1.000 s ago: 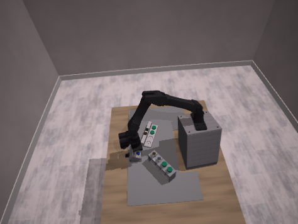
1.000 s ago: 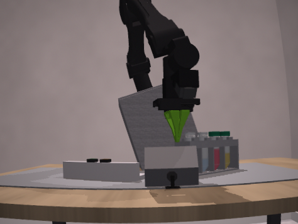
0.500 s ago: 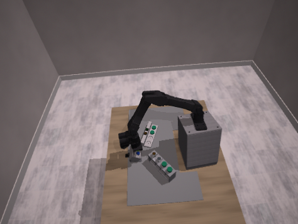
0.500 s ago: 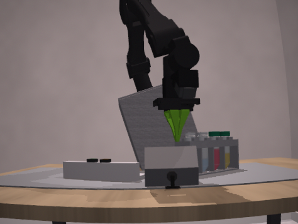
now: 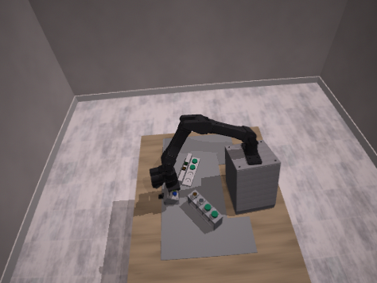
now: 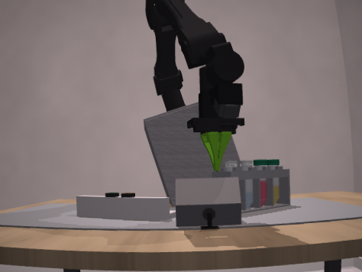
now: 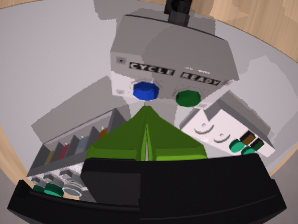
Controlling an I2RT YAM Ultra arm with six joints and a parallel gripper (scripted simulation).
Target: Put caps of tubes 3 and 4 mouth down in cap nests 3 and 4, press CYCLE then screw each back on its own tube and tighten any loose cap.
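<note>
My gripper is now 4 cm above the blue cycle key. Also, from my hand: green ready key: 4 cm to the right, 4 cm below.
</note>
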